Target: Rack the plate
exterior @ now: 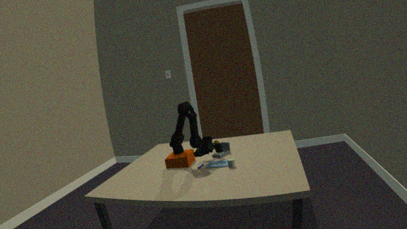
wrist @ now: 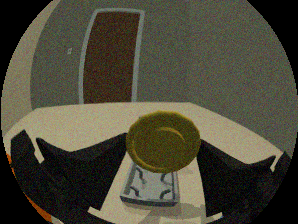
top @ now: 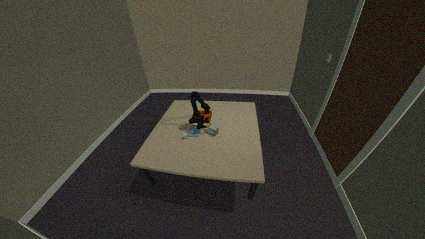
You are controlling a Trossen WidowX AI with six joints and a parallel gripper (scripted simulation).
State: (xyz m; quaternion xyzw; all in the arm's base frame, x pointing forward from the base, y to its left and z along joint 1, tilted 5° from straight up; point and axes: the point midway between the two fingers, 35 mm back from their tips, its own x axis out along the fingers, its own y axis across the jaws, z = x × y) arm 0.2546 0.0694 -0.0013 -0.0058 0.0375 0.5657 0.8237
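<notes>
Right now the grey dish rack is 70 mm below my gripper tip, 30 mm to the left of it and 10 mm ahead of it. From my gripper tip the other things lie so: blue spoon 210 mm to the right, 90 mm below, 70 mm behind; then yellow plate 10 mm to the right; then light blue mat 170 mm to the right, 90 mm below, 40 mm ahead.
</notes>
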